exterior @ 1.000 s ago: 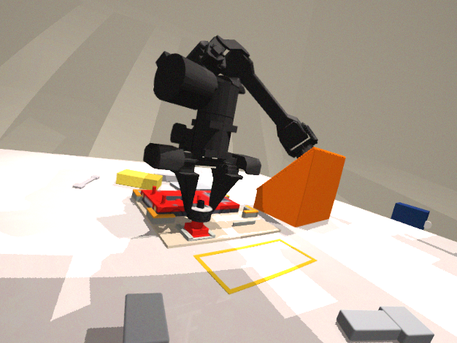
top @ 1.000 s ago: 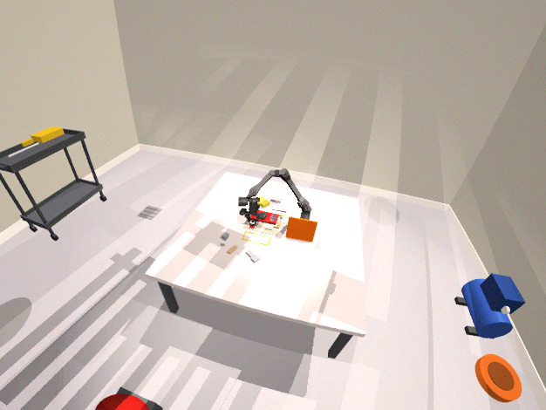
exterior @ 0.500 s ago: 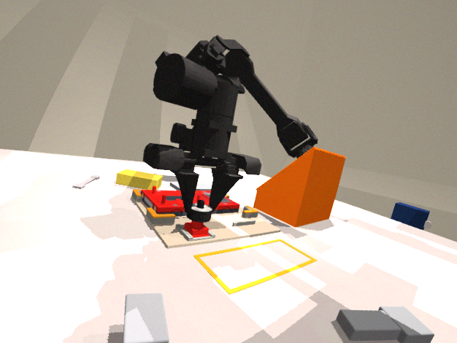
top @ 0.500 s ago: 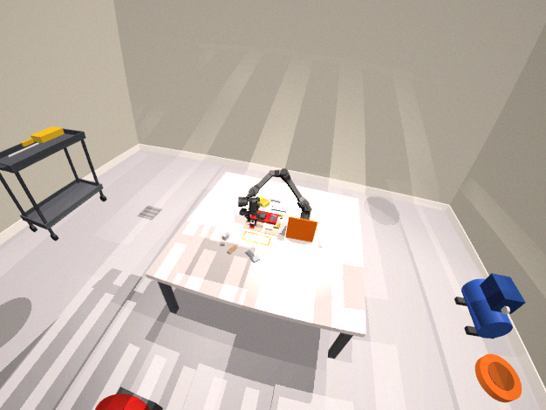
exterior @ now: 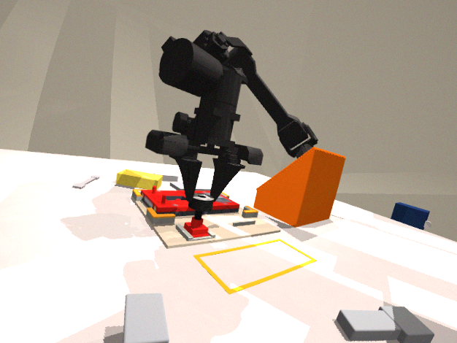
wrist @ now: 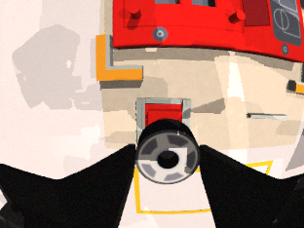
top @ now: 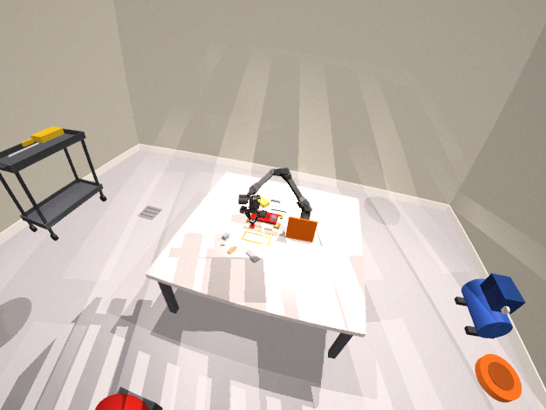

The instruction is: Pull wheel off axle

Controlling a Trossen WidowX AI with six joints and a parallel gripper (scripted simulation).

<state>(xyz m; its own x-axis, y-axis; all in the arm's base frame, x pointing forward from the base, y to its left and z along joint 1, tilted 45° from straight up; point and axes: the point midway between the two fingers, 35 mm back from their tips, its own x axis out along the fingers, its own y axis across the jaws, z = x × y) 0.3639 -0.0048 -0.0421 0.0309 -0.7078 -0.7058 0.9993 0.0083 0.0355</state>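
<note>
My gripper tip is 3 cm above the black axle. From my gripper tip the other things lie so: black wheel: right at my gripper tip; then yellow block: 1 cm ahead, 31 cm to the right, 5 cm below.
</note>
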